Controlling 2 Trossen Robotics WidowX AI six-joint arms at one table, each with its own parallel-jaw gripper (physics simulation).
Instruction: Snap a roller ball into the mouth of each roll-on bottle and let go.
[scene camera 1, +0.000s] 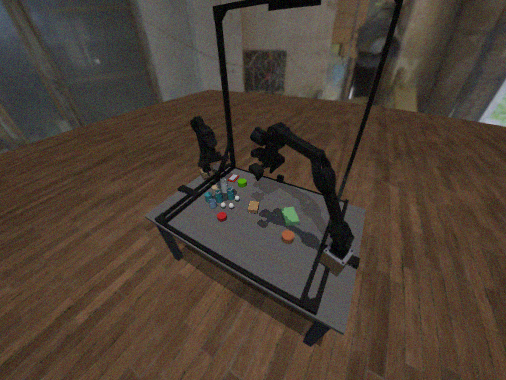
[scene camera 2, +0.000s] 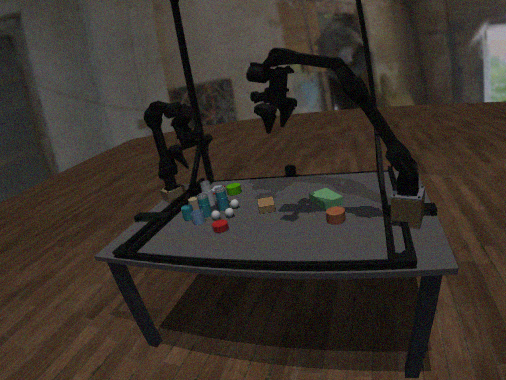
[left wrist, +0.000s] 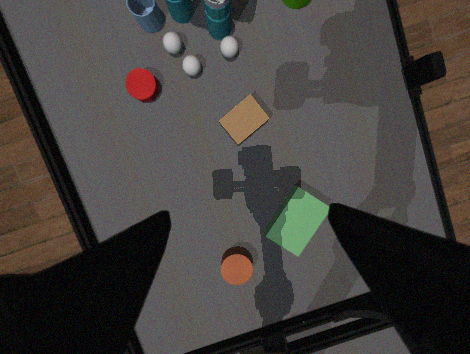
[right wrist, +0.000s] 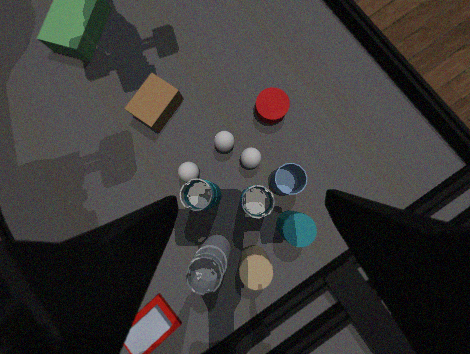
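Pixels of known places: left gripper, fingertip midpoint: (scene camera 1: 264, 176) (scene camera 2: 275, 130) (left wrist: 249, 214); right gripper, fingertip midpoint: (scene camera 1: 217, 174) (scene camera 2: 198, 164) (right wrist: 250, 199); left arm's base, origin of the base link: (scene camera 1: 339, 251) (scene camera 2: 408, 191); right arm's base, origin of the base link: (scene camera 2: 171, 187).
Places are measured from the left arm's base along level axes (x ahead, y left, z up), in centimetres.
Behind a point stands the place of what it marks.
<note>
Two teal bottles with open clear mouths stand upright: one (right wrist: 214, 194) {x 73.2, y 9.8, z -3.2 cm} (scene camera 2: 222, 200) {x 70.9, y 9.3, z -5.8 cm} beside a ball, the other (right wrist: 257, 201) {x 75.8, y 15.2, z -4.1 cm} (scene camera 2: 204, 206) {x 74.1, y 16.6, z -5.5 cm} closer to the blue cup. A clear bottle (right wrist: 205, 274) {x 82.7, y 6.0, z -2.5 cm} stands behind them, lower in the right wrist view. Three white balls lie loose on the table: one (right wrist: 188, 171) {x 68.3, y 6.3, z -6.7 cm} (left wrist: 229, 47) {x 67.1, y 5.9, z -6.9 cm}, another (right wrist: 224, 141) {x 65.3, y 13.2, z -6.8 cm} (left wrist: 192, 65) {x 64.0, y 12.8, z -6.9 cm} and a third (right wrist: 250, 158) {x 69.2, y 16.4, z -6.7 cm} (left wrist: 172, 43) {x 67.9, y 16.3, z -6.9 cm}. My right gripper (right wrist: 250, 199) {x 74.9, y 13.8, z 10.8 cm} is open and empty above the teal bottles. My left gripper (left wrist: 249, 214) {x 43.4, y 5.0, z 20.9 cm} (scene camera 2: 276, 128) {x 43.4, y 5.0, z 20.9 cm} is open and empty, high above the table's middle.
A blue cup (right wrist: 290, 179) {x 74.2, y 22.3, z -10.1 cm}, teal cylinder (right wrist: 300, 229) {x 81.4, y 20.0, z -5.1 cm} and tan cylinder (right wrist: 256, 271) {x 85.2, y 12.2, z -5.2 cm} stand near the bottles. Also on the table are a red disc (left wrist: 141, 85) {x 60.8, y 22.7, z -7.6 cm}, tan block (left wrist: 244, 119) {x 54.2, y 3.3, z -7.2 cm}, green block (left wrist: 299, 221) {x 33.9, y -7.5, z -7.2 cm}, orange cylinder (left wrist: 236, 269) {x 24.4, y 5.4, z -6.7 cm}, red-rimmed tray (right wrist: 171, 313) {x 89.3, y -3.2, z -9.6 cm} and green disc (scene camera 2: 234, 189) {x 76.8, y -5.2, z -7.5 cm}.
</note>
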